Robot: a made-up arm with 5 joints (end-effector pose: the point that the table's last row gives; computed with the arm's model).
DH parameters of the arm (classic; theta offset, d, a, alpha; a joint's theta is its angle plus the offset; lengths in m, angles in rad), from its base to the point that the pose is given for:
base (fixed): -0.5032 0 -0.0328 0
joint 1: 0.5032 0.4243 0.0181 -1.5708
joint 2: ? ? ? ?
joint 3: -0.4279 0 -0.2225 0
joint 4: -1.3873 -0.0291 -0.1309 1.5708
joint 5: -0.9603 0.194 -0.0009 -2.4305
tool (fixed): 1.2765 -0.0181 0 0
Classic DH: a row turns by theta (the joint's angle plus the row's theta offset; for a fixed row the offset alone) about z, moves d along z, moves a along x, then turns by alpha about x.
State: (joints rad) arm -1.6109 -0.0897 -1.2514 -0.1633 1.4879
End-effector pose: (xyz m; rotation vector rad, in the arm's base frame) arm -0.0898 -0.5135 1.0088 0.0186 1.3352 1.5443
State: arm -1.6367 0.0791 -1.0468 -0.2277 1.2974
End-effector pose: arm -0.1098 -0.5970 0.8400 0.3449 1.2082 1.7867
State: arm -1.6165 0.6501 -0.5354 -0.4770 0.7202
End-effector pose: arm -0.0971 -0.5959 0.3618 0.9765 0.7415 2.6599
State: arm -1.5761 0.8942 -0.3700 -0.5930 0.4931
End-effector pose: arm -0.0708 -0.5226 0.2216 -0.9831 -0.4838 -2.8001
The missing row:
joint 2: -1.3264 0 0.4889 0
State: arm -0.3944 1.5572 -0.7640 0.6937 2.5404
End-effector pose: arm 0.1164 -0.0770 -0.0060 2.5455 -0.1225 1.2198
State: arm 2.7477 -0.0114 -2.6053 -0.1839 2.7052
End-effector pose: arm -0.1682 0.1041 1.3452 -0.1038 2.1131 -0.3756
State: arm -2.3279 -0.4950 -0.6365 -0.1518 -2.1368
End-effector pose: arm -0.2805 -0.2255 0.9079 -1.3567 -0.3364 -0.4576
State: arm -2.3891 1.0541 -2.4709 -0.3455 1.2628
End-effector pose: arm -0.7069 -0.5634 0.7278 0.6464 1.4398 0.7943
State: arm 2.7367 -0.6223 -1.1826 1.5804 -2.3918
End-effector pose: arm -0.2163 0.1155 0.7948 -0.7047 -0.4114 -1.8868
